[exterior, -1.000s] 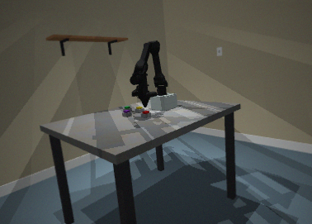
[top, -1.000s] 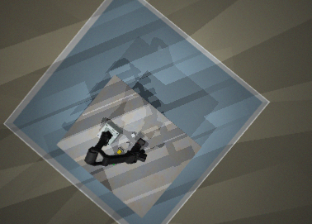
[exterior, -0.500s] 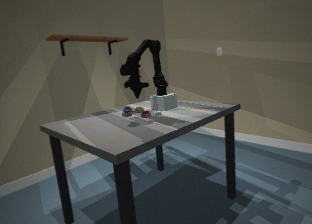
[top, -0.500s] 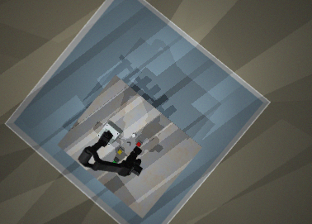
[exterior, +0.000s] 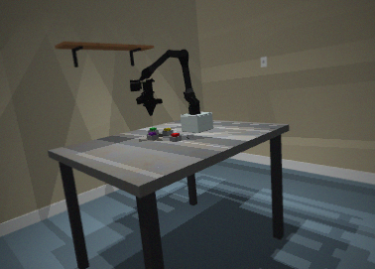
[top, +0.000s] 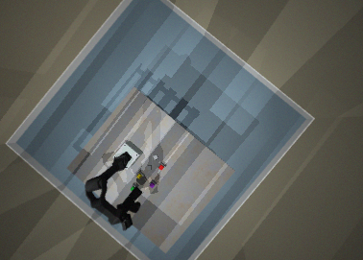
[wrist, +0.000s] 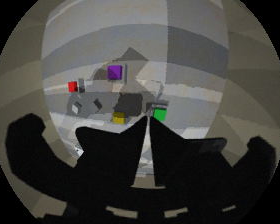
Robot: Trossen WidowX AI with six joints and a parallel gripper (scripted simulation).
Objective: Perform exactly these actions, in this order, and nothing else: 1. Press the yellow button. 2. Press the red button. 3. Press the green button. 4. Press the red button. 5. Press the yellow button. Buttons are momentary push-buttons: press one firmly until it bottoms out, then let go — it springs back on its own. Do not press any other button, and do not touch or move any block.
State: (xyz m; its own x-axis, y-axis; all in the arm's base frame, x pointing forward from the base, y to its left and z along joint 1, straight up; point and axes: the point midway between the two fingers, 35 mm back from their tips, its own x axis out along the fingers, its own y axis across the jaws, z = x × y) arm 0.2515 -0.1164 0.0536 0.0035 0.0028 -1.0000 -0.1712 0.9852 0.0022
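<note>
The green button lies 3 cm behind my gripper tip, 4 cm to the right of it and 9 cm below it. The rest, counted from my gripper tip: purple button (5 cm ahead, 10 cm to the left, 9 cm below); then yellow button (7 cm behind, 6 cm to the left, 9 cm below); then red button (1 cm behind, 25 cm to the left, 9 cm below).
</note>
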